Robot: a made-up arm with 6 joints.
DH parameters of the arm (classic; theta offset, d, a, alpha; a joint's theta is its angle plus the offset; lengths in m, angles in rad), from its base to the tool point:
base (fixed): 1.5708 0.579 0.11 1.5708
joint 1: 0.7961 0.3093 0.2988 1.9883
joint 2: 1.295 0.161 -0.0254 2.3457
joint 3: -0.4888 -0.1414 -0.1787 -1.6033
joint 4: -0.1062 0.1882 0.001 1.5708
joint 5: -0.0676 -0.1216 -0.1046 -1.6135
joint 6: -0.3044 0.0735 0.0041 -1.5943
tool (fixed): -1.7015 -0.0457 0 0
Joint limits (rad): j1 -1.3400..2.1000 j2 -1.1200..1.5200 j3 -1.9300..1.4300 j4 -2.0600..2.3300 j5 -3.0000..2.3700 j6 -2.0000..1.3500
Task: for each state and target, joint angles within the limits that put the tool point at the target. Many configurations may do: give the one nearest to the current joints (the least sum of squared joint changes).
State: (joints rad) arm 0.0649 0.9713 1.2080 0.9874 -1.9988 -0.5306
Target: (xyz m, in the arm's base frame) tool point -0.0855 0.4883 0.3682
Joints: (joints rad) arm -0.3678 0.5924 0.9373 0.6052 -2.3821 -0.4787
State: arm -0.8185 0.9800 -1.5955 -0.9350 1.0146 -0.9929
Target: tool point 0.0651 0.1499 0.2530
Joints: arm -0.8352 1.1963 -1.8105 -1.1569 0.9504 -1.0339
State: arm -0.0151 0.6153 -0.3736 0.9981 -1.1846 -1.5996
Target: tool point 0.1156 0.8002 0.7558
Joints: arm 0.5229 0.6295 -0.2912 0.8312 -1.4146 -1.5409
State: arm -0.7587 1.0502 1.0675 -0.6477 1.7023 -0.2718
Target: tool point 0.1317 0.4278 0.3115
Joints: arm -1.0823 1.5200 0.8556 -1.5558 2.3700 -0.9485
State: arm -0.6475 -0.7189 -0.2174 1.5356 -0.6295 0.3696
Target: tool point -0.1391 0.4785 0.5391
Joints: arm 0.0156 -0.5682 0.3735 1.6612 -0.2801 0.2671
